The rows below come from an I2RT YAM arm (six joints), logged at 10 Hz.
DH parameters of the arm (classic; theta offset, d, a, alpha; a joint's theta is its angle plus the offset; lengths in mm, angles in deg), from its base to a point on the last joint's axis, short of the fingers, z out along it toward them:
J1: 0 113.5 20 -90
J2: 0 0 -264 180
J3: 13.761 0 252.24 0
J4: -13.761 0 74 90
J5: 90 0 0 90
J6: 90 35.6 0 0
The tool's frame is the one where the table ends.
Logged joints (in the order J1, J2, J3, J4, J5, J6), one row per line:
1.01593 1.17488 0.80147 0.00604 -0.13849 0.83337
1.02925 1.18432 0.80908 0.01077 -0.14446 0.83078
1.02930 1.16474 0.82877 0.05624 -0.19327 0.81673
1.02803 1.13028 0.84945 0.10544 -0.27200 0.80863
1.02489 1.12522 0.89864 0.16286 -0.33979 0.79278
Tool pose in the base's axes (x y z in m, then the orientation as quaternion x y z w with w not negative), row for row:
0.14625 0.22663 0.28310 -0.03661 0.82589 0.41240 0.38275
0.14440 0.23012 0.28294 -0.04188 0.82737 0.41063 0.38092
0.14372 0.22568 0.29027 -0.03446 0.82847 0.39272 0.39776
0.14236 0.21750 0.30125 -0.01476 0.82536 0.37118 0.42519
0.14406 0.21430 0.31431 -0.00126 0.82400 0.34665 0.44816
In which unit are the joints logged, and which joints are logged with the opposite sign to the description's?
The joints are logged in radians. Opposite sign: J4, J5.
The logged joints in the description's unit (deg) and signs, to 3 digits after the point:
58.209 67.316 45.921 -0.346 7.935 47.749
58.972 67.857 46.357 -0.617 8.277 47.600
58.975 66.735 47.485 -3.222 11.074 46.795
58.902 64.760 48.670 -6.041 15.584 46.331
58.722 64.470 51.488 -9.331 19.469 45.423

